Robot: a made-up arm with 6 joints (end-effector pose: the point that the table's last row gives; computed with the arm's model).
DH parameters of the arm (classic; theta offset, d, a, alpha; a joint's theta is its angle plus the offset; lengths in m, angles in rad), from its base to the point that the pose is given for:
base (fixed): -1.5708 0.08 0 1.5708
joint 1: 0 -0.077 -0.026 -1.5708
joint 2: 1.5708 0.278 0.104 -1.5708
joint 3: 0 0.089 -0.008 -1.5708
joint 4: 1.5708 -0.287 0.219 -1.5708
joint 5: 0 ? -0.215 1.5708
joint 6: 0.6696 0 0.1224 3.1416
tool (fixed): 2.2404 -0.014 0 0
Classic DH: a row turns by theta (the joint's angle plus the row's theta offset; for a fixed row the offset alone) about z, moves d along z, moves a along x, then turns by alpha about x.
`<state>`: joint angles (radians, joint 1 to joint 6).
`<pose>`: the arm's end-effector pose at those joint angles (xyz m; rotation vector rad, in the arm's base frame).
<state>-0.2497 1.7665 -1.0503 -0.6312 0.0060 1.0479</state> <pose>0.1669 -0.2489 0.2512 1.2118 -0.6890 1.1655</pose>
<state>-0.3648 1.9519 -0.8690 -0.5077 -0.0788 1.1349</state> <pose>0.1842 -0.3097 0.2713 1.1886 -0.4231 1.2589</pose>
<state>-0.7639 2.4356 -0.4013 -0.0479 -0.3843 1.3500</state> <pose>0.2069 -0.5329 0.3001 0.9173 0.0265 1.3352</pose>
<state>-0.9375 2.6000 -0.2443 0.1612 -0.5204 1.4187</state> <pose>0.1867 -0.6303 0.2721 0.8404 0.0946 1.2673</pose>
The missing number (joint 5, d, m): 0.124
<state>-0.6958 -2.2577 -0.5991 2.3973 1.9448 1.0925</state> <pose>0.4377 -0.4338 0.1228 -0.0679 -1.6166 0.2706</pose>
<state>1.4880 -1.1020 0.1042 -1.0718 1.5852 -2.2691</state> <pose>0.1937 0.3030 0.3669 -1.2159 2.7882 0.2040</pose>
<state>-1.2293 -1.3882 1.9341 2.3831 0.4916 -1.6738</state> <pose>0.3029 -0.3290 -0.0715 -1.0462 -2.5965 -0.3283</pose>
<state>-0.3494 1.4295 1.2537 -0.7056 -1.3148 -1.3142</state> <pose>0.2245 0.3657 0.5724 1.8189 1.6377 1.6255</pose>
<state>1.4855 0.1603 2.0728 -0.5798 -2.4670 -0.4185</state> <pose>0.5179 0.0765 0.2273 0.8205 -0.5761 -1.8314</pose>
